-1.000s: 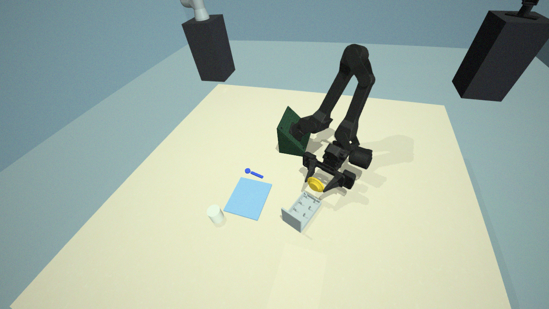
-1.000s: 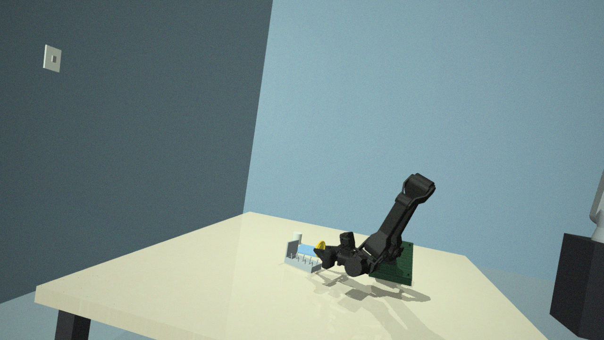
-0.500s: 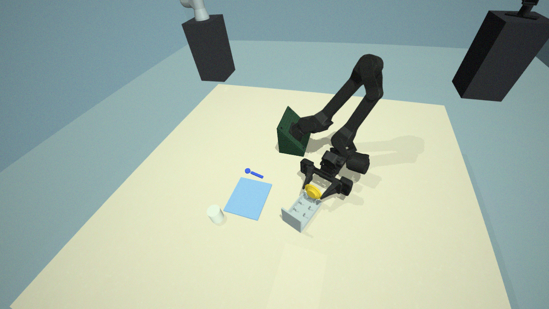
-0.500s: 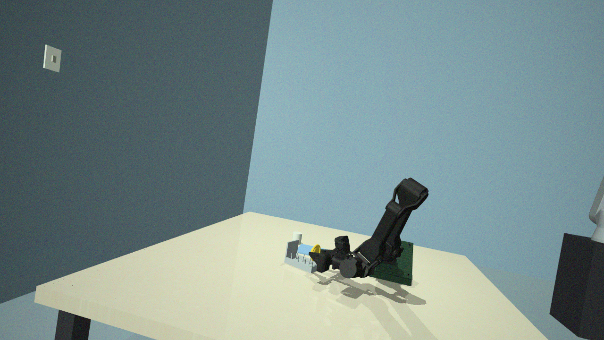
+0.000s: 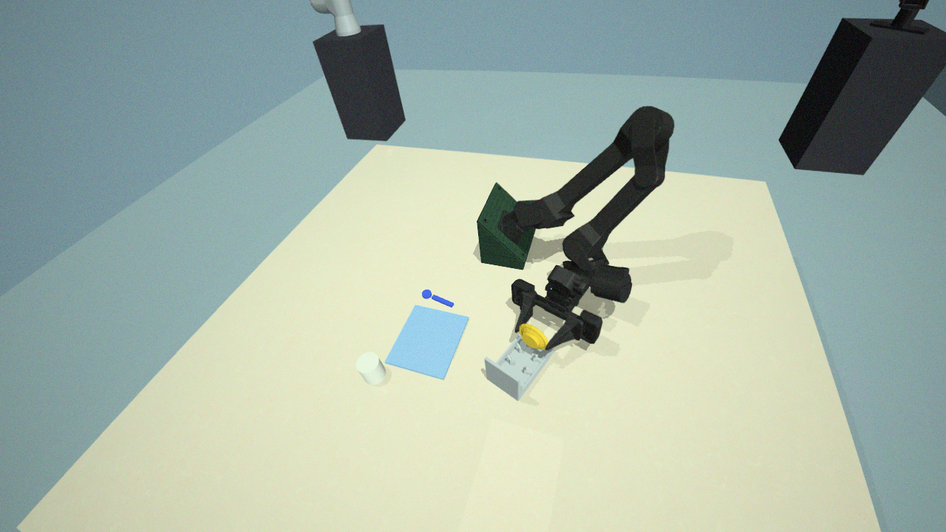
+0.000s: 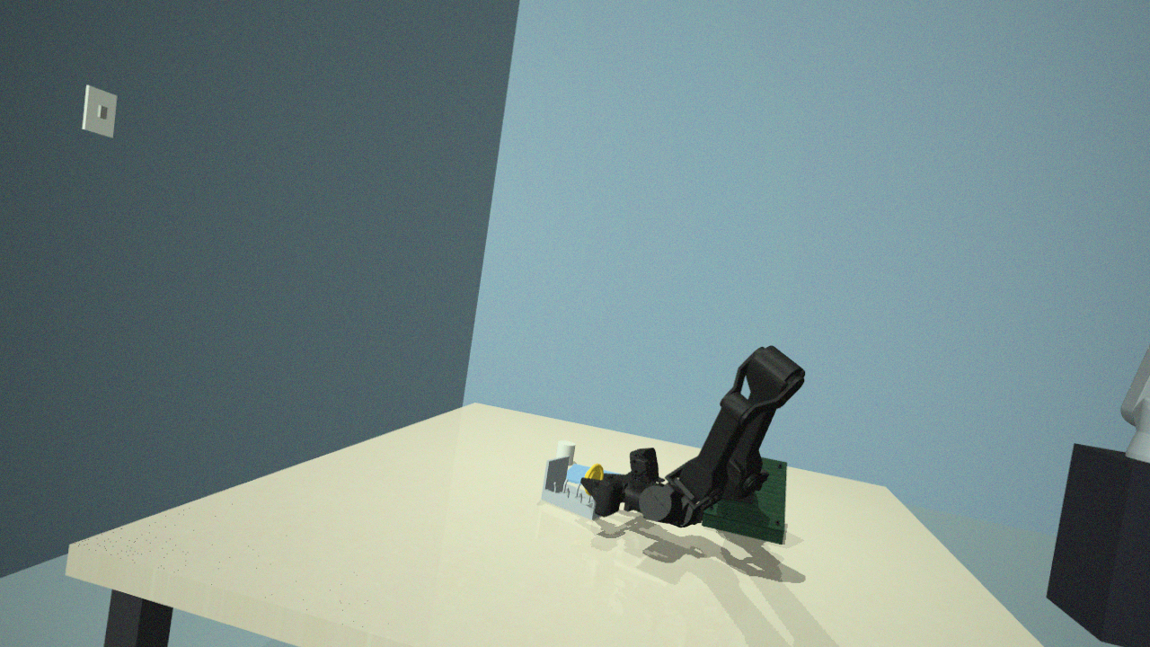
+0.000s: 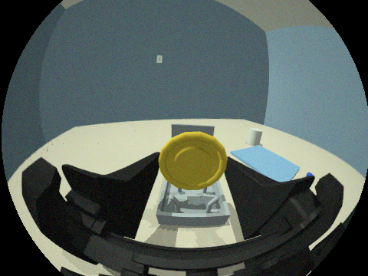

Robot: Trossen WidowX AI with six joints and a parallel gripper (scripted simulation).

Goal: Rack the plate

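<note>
Now: gripper tip 1 cm past the yellow plate. From my gripper tip the other things lie so: small blue spoon (24 cm to the right, 10 cm behind, 6 cm below); grey dish rack (4 cm below, 2 cm ahead, 1 cm to the right); light blue mat (21 cm to the right, 6 cm below, 1 cm ahead).
</note>
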